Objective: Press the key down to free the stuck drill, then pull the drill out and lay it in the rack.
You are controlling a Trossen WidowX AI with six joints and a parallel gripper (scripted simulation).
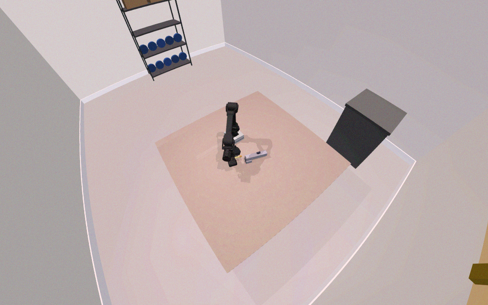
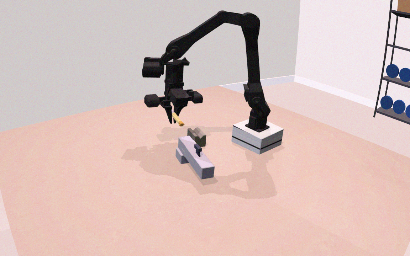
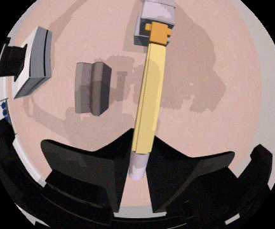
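Right now the drill is 10 mm ahead of my gripper tip, 40 mm to the left of it and 30 mm above it. From my gripper tip the other things lie so: dark key 80 mm ahead, 220 mm to the left, 10 mm below; then dark rack 50 mm behind, 60 mm to the left, 40 mm below.
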